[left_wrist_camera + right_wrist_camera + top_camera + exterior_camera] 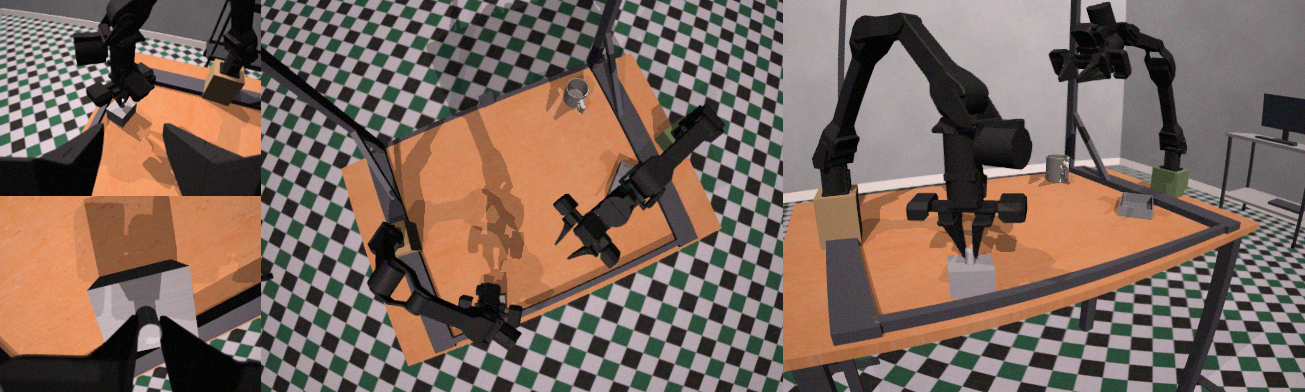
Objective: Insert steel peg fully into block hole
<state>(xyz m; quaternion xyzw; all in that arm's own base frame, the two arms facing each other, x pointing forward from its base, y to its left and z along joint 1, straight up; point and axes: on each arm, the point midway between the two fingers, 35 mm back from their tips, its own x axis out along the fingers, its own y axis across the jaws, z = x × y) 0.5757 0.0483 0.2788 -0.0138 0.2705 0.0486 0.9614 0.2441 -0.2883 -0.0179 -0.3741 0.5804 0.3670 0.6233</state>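
Right now the grey block is 6 cm below my right hand. Round my right hand: grey tray (22 cm behind, 56 cm to the left, 9 cm below).
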